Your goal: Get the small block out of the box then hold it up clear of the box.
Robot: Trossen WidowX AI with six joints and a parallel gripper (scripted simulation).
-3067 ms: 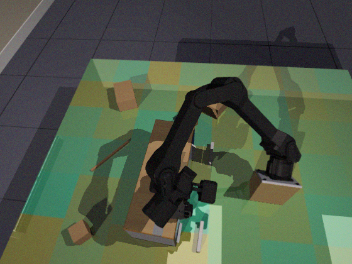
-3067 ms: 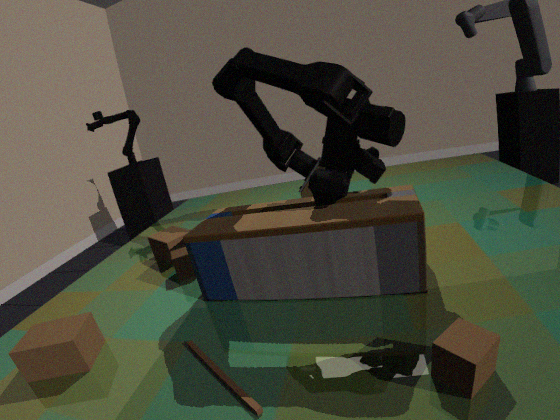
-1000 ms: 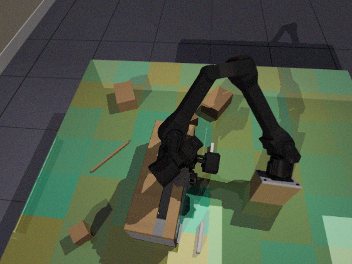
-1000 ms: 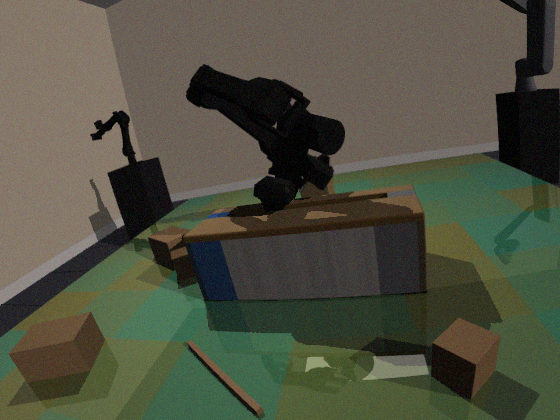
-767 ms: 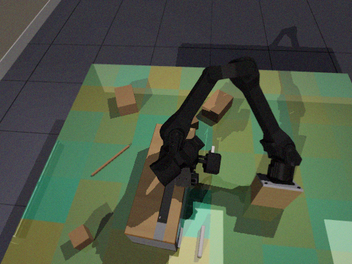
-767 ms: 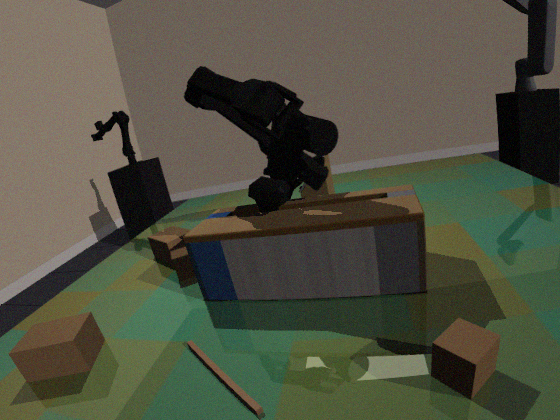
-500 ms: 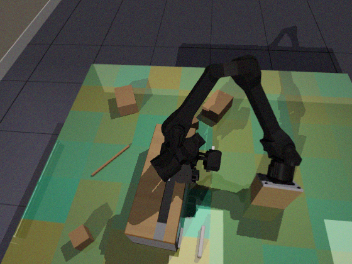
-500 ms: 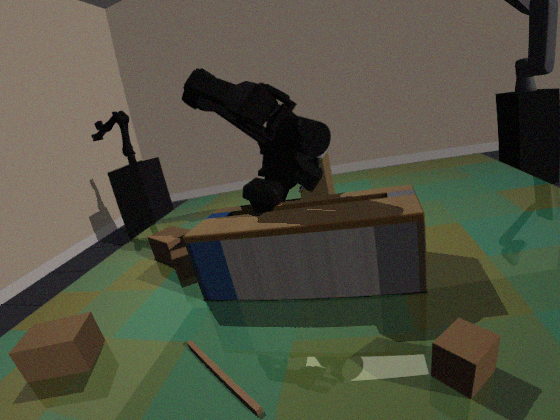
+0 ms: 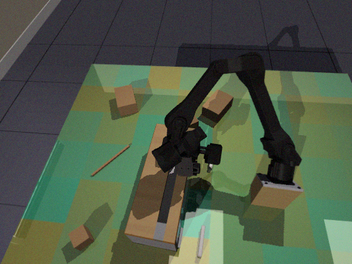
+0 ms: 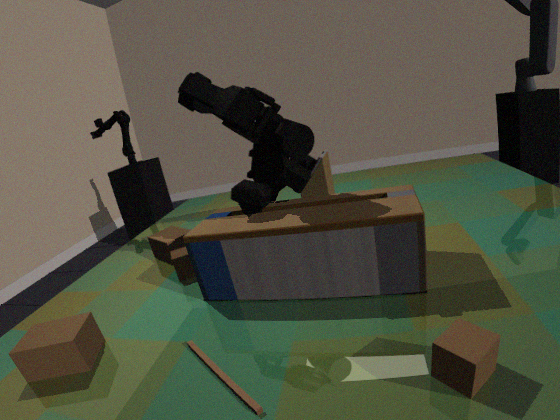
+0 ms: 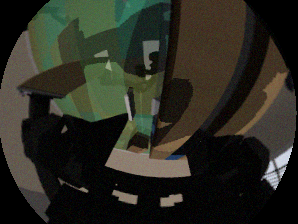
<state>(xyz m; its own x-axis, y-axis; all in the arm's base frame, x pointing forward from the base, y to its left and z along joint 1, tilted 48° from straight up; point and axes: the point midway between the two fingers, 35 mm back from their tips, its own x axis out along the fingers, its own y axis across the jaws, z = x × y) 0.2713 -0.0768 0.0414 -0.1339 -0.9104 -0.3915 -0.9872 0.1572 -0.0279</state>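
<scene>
Right now my gripper tip is 50 mm short of the block and 30 mm to the left of it. Round my gripper tip: thin brown stick (320 mm ahead, 10 mm to the right, 90 mm below); then wooden box (50 mm ahead, 100 mm to the left, 30 mm below).
</scene>
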